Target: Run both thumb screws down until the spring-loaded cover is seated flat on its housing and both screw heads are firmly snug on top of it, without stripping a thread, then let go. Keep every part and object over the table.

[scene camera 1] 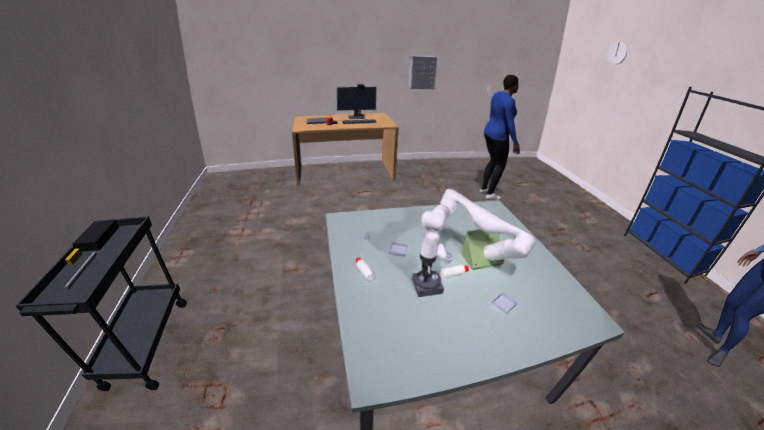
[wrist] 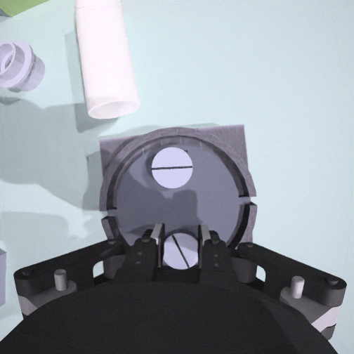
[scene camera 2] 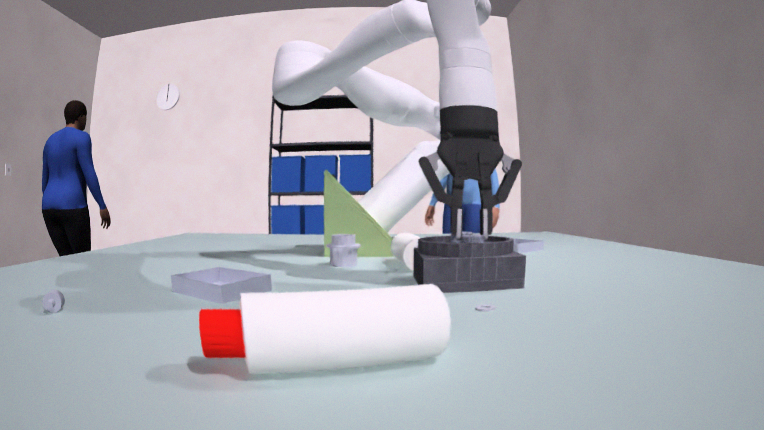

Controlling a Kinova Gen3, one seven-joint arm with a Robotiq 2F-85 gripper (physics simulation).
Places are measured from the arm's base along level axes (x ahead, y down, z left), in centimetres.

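Pixels of known places: gripper, fingertip midpoint: point(scene camera 1: 424, 278) point(scene camera 2: 471, 239); arm's base at its link origin: point(scene camera 1: 491, 252) point(scene camera 2: 371, 218).
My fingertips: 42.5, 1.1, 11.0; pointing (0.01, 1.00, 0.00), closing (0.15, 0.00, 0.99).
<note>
For each thing: its top centre in the pictures, then the offset to it from my fingertips, as dx, dy, dz.
- dark square housing at its top centre: point(scene camera 2: 466, 238) point(scene camera 1: 428, 278) -2.2, +0.1, +0.0
- white bottle at its top centre: point(scene camera 2: 318, 292) point(scene camera 1: 364, 264) +26.2, +0.7, -16.0
- flanged part at its top centre: point(scene camera 2: 343, 235) -19.3, +0.7, -16.2
- small ring at its top centre: point(scene camera 2: 485, 306) +12.4, +5.5, -1.5
- small knob at its top centre: point(scene camera 2: 51, 292) +20.6, +3.7, -43.8
The dark square housing point(scene camera 1: 427, 290) point(scene camera 2: 470, 272) point(wrist: 235, 137) with its raised round rim stands on the table. The dark round cover point(wrist: 215, 192) shows inside the rim in the wrist view; how flat it sits cannot be told. One pale slotted screw head point(wrist: 172, 176) is on its far side, free of the fingers, its slot nearly horizontal in the wrist view. My gripper point(scene camera 1: 427, 274) point(scene camera 2: 471, 233) point(wrist: 181, 235) points straight down and is shut on the second, near thumb screw point(wrist: 183, 254), whose slot is slanted. The undersides of both heads are hidden.
A white bottle point(scene camera 1: 365, 269) point(scene camera 2: 347, 328) and another point(scene camera 1: 453, 271) point(wrist: 107, 60) lie near the housing. A flanged part point(scene camera 2: 343, 251) point(wrist: 21, 67), a green wedge point(scene camera 1: 475, 253) point(scene camera 2: 347, 229), two shallow trays point(scene camera 1: 398, 249) point(scene camera 1: 504, 303), a small ring point(scene camera 2: 484, 308) and a small knob point(scene camera 2: 53, 302) are also on the table.
</note>
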